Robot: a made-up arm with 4 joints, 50 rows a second.
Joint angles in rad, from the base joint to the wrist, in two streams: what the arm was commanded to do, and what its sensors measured. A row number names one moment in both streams.
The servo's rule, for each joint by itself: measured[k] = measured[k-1] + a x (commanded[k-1-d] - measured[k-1]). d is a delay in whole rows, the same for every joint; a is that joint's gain. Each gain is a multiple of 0.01, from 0.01 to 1. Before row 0 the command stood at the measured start. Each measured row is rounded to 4 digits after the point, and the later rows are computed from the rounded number. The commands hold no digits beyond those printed.
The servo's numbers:
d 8
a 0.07 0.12 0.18 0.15
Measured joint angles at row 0: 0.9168, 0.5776, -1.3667, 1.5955
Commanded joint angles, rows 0 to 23: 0.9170, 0.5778, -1.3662, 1.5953; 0.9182, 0.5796, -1.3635, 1.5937; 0.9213, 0.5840, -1.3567, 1.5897; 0.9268, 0.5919, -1.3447, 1.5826; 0.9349, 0.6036, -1.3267, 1.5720; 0.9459, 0.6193, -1.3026, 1.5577; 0.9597, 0.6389, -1.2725, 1.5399; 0.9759, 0.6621, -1.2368, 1.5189; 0.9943, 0.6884, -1.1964, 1.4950; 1.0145, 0.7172, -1.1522, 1.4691; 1.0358, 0.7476, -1.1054, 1.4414; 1.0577, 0.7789, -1.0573, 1.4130; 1.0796, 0.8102, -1.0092, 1.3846; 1.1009, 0.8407, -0.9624, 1.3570; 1.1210, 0.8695, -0.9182, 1.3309; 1.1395, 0.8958, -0.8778, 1.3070; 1.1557, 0.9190, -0.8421, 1.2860; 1.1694, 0.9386, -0.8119, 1.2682; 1.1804, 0.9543, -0.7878, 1.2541; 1.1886, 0.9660, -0.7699, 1.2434; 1.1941, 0.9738, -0.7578, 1.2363; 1.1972, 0.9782, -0.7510, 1.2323; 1.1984, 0.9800, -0.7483, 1.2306; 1.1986, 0.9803, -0.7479, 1.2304
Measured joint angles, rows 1 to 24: 0.9168, 0.5776, -1.3667, 1.5955; 0.9168, 0.5776, -1.3667, 1.5955; 0.9168, 0.5776, -1.3667, 1.5955; 0.9168, 0.5776, -1.3667, 1.5955; 0.9168, 0.5776, -1.3667, 1.5955; 0.9168, 0.5776, -1.3667, 1.5955; 0.9168, 0.5776, -1.3667, 1.5955; 0.9168, 0.5776, -1.3667, 1.5955; 0.9168, 0.5776, -1.3666, 1.5955; 0.9169, 0.5778, -1.3660, 1.5952; 0.9172, 0.5785, -1.3643, 1.5944; 0.9179, 0.5801, -1.3608, 1.5926; 0.9191, 0.5829, -1.3547, 1.5895; 0.9210, 0.5873, -1.3453, 1.5847; 0.9237, 0.5935, -1.3322, 1.5780; 0.9274, 0.6017, -1.3150, 1.5691; 0.9321, 0.6121, -1.2937, 1.5580; 0.9379, 0.6247, -1.2682, 1.5447; 0.9448, 0.6394, -1.2389, 1.5292; 0.9527, 0.6561, -1.2062, 1.5118; 0.9616, 0.6746, -1.1707, 1.4927; 0.9714, 0.6945, -1.1332, 1.4723; 0.9819, 0.7155, -1.0945, 1.4511; 0.9929, 0.7371, -1.0555, 1.4295
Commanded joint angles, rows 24 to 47: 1.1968, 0.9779, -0.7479, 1.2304; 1.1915, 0.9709, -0.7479, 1.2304; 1.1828, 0.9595, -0.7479, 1.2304; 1.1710, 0.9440, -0.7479, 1.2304; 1.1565, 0.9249, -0.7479, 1.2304; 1.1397, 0.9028, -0.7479, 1.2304; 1.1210, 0.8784, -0.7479, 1.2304; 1.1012, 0.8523, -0.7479, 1.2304; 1.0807, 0.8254, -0.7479, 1.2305; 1.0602, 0.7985, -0.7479, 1.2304; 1.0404, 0.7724, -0.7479, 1.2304; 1.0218, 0.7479, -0.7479, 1.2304; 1.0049, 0.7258, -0.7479, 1.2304; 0.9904, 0.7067, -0.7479, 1.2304; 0.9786, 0.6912, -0.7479, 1.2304; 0.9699, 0.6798, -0.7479, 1.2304; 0.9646, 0.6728, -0.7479, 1.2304; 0.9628, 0.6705, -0.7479, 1.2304; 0.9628, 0.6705, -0.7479, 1.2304; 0.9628, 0.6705, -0.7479, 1.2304; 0.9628, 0.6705, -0.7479, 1.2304; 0.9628, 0.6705, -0.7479, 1.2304; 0.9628, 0.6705, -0.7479, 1.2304; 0.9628, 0.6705, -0.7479, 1.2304
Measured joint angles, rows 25 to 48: 1.0043, 0.7589, -1.0171, 1.4080; 1.0159, 0.7805, -0.9802, 1.3870; 1.0274, 0.8014, -0.9456, 1.3671; 1.0387, 0.8212, -0.9140, 1.3485; 1.0496, 0.8395, -0.8859, 1.3317; 1.0599, 0.8561, -0.8616, 1.3168; 1.0696, 0.8710, -0.8412, 1.3039; 1.0786, 0.8841, -0.8244, 1.2929; 1.0869, 0.8954, -0.8106, 1.2835; 1.0942, 0.9045, -0.7993, 1.2755; 1.1004, 0.9111, -0.7900, 1.2687; 1.1053, 0.9150, -0.7824, 1.2630; 1.1089, 0.9162, -0.7762, 1.2581; 1.1111, 0.9146, -0.7711, 1.2539; 1.1118, 0.9103, -0.7669, 1.2504; 1.1111, 0.9033, -0.7635, 1.2474; 1.1090, 0.8940, -0.7607, 1.2449; 1.1056, 0.8825, -0.7584, 1.2427; 1.1010, 0.8693, -0.7565, 1.2409; 1.0955, 0.8547, -0.7550, 1.2393; 1.0892, 0.8392, -0.7537, 1.2380; 1.0823, 0.8233, -0.7527, 1.2369; 1.0750, 0.8074, -0.7518, 1.2359; 1.0676, 0.7921, -0.7511, 1.2351
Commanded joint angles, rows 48 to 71: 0.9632, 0.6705, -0.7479, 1.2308; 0.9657, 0.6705, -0.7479, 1.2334; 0.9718, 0.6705, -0.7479, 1.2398; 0.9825, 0.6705, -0.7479, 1.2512; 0.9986, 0.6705, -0.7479, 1.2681; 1.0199, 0.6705, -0.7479, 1.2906; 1.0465, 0.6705, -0.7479, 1.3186; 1.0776, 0.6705, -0.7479, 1.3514; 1.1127, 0.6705, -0.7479, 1.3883; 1.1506, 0.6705, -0.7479, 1.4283; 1.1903, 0.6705, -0.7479, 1.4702; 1.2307, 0.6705, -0.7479, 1.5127; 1.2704, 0.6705, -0.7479, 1.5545; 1.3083, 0.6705, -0.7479, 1.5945; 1.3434, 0.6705, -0.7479, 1.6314; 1.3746, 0.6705, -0.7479, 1.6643; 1.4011, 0.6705, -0.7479, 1.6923; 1.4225, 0.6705, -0.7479, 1.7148; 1.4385, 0.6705, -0.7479, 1.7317; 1.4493, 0.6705, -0.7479, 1.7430; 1.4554, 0.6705, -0.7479, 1.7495; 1.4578, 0.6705, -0.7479, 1.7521; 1.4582, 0.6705, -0.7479, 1.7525; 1.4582, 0.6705, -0.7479, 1.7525
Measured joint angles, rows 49 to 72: 1.0604, 0.7778, -0.7505, 1.2344; 1.0536, 0.7649, -0.7500, 1.2338; 1.0472, 0.7536, -0.7496, 1.2333; 1.0413, 0.7436, -0.7493, 1.2329; 1.0358, 0.7348, -0.7490, 1.2325; 1.0307, 0.7271, -0.7488, 1.2322; 1.0259, 0.7203, -0.7486, 1.2319; 1.0215, 0.7143, -0.7485, 1.2317; 1.0174, 0.7090, -0.7484, 1.2316; 1.0138, 0.7044, -0.7483, 1.2319; 1.0109, 0.7003, -0.7482, 1.2331; 1.0089, 0.6967, -0.7481, 1.2358; 1.0082, 0.6936, -0.7481, 1.2406; 1.0090, 0.6908, -0.7481, 1.2481; 1.0116, 0.6884, -0.7481, 1.2587; 1.0162, 0.6863, -0.7481, 1.2726; 1.0230, 0.6844, -0.7481, 1.2900; 1.0319, 0.6827, -0.7481, 1.3107; 1.0430, 0.6812, -0.7481, 1.3346; 1.0561, 0.6799, -0.7481, 1.3613; 1.0711, 0.6788, -0.7481, 1.3903; 1.0877, 0.6778, -0.7481, 1.4209; 1.1056, 0.6769, -0.7481, 1.4525; 1.1244, 0.6761, -0.7481, 1.4843
